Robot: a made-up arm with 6 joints. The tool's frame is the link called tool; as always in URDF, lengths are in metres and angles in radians. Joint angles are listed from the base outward. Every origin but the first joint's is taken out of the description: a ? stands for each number. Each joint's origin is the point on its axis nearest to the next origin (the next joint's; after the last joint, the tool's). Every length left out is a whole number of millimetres.
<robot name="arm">
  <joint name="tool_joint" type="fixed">
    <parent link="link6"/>
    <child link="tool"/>
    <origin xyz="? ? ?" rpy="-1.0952 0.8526 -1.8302"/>
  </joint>
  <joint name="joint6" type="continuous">
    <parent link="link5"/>
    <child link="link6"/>
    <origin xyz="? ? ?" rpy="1.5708 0 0"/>
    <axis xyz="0 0 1"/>
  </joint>
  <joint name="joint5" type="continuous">
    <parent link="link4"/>
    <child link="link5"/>
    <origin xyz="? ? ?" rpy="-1.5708 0 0"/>
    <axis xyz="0 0 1"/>
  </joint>
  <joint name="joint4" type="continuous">
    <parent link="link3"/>
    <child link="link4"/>
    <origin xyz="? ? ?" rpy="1.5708 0 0"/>
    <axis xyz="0 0 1"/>
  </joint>
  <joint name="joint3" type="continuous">
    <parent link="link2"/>
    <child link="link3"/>
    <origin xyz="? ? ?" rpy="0 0 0"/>
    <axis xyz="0 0 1"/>
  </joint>
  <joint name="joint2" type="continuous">
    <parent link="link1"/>
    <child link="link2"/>
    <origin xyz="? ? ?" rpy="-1.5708 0 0"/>
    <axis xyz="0 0 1"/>
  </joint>
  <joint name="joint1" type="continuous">
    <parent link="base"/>
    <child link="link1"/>
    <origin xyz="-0.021 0.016 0.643" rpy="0 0 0"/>
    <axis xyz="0 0 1"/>
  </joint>
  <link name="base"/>
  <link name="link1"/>
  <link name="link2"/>
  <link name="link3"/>
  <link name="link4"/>
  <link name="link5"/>
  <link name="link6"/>
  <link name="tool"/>
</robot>
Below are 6 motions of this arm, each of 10 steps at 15 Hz.
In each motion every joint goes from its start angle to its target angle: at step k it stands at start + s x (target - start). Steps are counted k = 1, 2, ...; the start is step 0. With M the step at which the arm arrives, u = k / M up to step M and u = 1 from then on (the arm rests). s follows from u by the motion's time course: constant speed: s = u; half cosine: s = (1 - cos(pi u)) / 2; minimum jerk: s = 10 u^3 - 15 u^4 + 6 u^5.
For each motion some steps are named. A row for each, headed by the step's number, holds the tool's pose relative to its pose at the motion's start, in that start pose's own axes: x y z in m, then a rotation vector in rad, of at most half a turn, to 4 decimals.
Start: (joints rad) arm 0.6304 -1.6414 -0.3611 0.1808 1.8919 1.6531
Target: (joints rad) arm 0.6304 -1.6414 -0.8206 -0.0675 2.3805 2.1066
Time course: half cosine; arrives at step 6
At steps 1, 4, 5, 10:
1: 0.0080 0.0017 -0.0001 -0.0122 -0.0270 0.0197
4: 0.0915 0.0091 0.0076 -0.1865 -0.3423 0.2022
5: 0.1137 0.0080 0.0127 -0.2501 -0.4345 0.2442
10: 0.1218 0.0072 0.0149 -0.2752 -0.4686 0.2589

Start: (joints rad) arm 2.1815 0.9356 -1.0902 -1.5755 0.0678 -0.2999
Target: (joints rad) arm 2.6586 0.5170 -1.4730 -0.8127 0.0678 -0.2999
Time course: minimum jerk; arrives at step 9
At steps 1, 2, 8, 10:
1: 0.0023 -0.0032 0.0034 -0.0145 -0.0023 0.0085
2: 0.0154 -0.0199 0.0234 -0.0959 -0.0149 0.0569
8: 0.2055 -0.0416 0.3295 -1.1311 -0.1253 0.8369
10: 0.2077 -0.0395 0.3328 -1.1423 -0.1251 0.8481

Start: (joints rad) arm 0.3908 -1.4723 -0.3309 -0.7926 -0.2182 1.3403
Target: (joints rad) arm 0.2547 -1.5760 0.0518 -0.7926 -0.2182 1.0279
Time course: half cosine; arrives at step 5
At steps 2, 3, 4, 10:
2: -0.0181 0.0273 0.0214 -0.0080 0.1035 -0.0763
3: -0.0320 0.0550 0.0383 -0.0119 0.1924 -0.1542
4: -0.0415 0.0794 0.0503 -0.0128 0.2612 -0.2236
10: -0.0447 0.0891 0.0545 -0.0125 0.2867 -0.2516

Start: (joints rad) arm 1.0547 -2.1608 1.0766 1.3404 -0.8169 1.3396
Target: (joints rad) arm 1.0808 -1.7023 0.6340 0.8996 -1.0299 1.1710
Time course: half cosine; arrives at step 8
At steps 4, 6, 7, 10:
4: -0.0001 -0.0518 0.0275 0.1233 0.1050 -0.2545
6: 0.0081 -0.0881 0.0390 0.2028 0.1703 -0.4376
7: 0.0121 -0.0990 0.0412 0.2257 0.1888 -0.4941
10: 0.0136 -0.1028 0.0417 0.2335 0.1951 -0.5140

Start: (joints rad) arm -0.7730 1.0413 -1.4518 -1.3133 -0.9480 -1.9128
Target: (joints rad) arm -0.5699 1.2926 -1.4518 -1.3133 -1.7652 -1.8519
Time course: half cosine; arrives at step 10
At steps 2, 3, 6, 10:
2: 0.0131 -0.0067 0.0068 -0.0509 0.0302 0.0425
3: 0.0283 -0.0138 0.0153 -0.1112 0.0664 0.0901
6: 0.0905 -0.0347 0.0543 -0.3677 0.2279 0.2642
10: 0.1374 -0.0424 0.0868 -0.5737 0.3720 0.3757

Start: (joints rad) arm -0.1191 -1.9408 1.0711 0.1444 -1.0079 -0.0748
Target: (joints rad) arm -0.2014 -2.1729 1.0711 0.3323 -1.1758 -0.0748
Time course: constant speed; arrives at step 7
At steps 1, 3, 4, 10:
1: -0.0010 -0.0140 -0.0195 0.0156 -0.0338 0.0475
3: -0.0003 -0.0407 -0.0588 0.0440 -0.1017 0.1428
4: 0.0014 -0.0533 -0.0785 0.0566 -0.1357 0.1908
10: 0.0118 -0.0885 -0.1376 0.0882 -0.2379 0.3356

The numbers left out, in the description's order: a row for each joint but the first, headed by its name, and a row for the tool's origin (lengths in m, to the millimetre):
tool: 0 -0.005 0
joint6: -0.013 -0.115 0
joint5: -0.022 0.004 0
joint4: -0.021 -0.265 0
joint3: -0.013 -0.339 0
joint2: 0.028 0.036 0

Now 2 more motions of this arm.
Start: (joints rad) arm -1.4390 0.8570 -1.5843 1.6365 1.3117 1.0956
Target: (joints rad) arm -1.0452 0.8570 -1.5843 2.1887 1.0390 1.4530
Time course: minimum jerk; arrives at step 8
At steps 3, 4, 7, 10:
3: -0.0207 0.0185 -0.0028 -0.1717 -0.1536 -0.2093
4: -0.0333 0.0353 -0.0076 -0.3270 -0.2636 -0.3797
7: -0.0461 0.0714 -0.0242 -0.7028 -0.4419 -0.7437
10: -0.0462 0.0725 -0.0248 -0.7161 -0.4462 -0.7556

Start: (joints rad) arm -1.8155 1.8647 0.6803 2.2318 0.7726 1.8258
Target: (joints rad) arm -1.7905 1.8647 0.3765 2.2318 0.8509 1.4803
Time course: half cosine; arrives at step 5
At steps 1, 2, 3, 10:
1: 0.0020 -0.0040 0.0099 0.0277 0.0511 0.0030
2: 0.0089 -0.0147 0.0352 0.0981 0.1863 0.0078
3: 0.0203 -0.0280 0.0653 0.1804 0.3562 0.0074
10: 0.0367 -0.0429 0.0972 0.2658 0.5495 -0.0011

